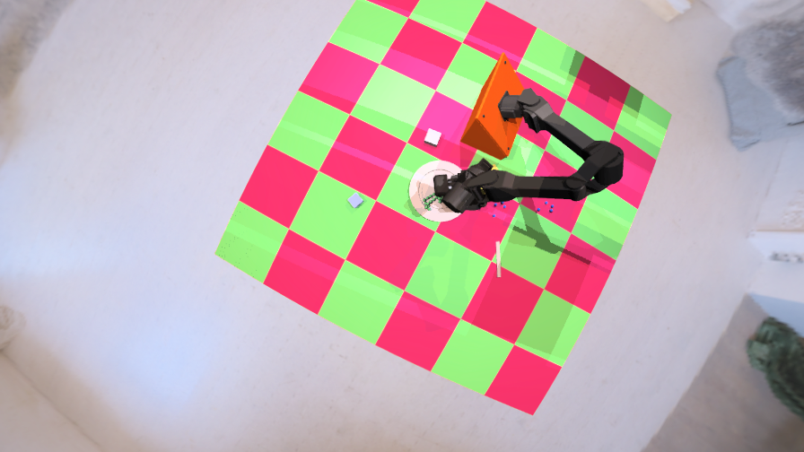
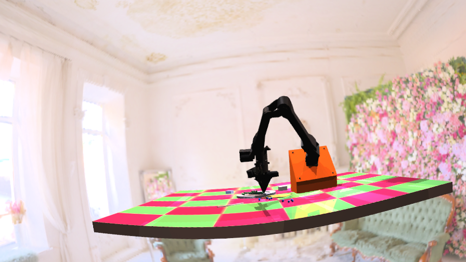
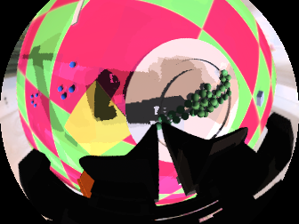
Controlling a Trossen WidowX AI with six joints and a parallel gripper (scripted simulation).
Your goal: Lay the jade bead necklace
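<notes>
Now: the round bead board 40 mm ahead of my gripper tip, 50 mm to the right of it and 10 mm below it. From my gripper tip the other things lie so: white cube: 90 mm behind, 160 mm to the right, 10 mm below; then thin white stick: 120 mm ahead, 240 mm to the left, 20 mm below; then yellow patch: 70 mm behind, 80 mm to the left, 20 mm below.
</notes>
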